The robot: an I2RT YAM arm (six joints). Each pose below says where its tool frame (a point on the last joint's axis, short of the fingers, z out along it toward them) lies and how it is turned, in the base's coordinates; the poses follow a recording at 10 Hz.
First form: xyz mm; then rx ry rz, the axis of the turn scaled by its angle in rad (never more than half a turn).
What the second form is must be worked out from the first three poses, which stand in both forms.
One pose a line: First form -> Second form
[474 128 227 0.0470 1.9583 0.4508] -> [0.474 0.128 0.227 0.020 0.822 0.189 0.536]
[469 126 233 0.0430 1.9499 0.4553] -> [0.469 0.126 0.233 0.018 0.820 0.191 0.539]
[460 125 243 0.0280 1.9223 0.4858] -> [0.460 0.125 0.243 0.012 0.811 0.205 0.547]
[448 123 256 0.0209 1.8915 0.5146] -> [0.448 0.123 0.256 0.009 0.801 0.218 0.557]
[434 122 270 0.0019 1.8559 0.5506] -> [0.434 0.122 0.270 0.001 0.790 0.234 0.567]
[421 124 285 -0.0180 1.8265 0.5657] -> [0.421 0.124 0.285 -0.008 0.780 0.242 0.577]
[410 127 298 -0.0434 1.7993 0.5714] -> [0.410 0.127 0.298 -0.019 0.772 0.245 0.586]
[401 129 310 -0.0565 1.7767 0.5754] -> [0.401 0.129 0.310 -0.024 0.765 0.248 0.594]
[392 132 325 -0.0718 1.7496 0.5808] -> [0.392 0.132 0.325 -0.031 0.756 0.251 0.604]
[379 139 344 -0.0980 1.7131 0.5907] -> [0.379 0.139 0.344 -0.043 0.744 0.256 0.616]
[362 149 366 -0.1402 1.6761 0.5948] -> [0.362 0.149 0.366 -0.061 0.731 0.260 0.628]
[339 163 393 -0.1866 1.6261 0.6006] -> [0.339 0.163 0.393 -0.082 0.714 0.264 0.643]
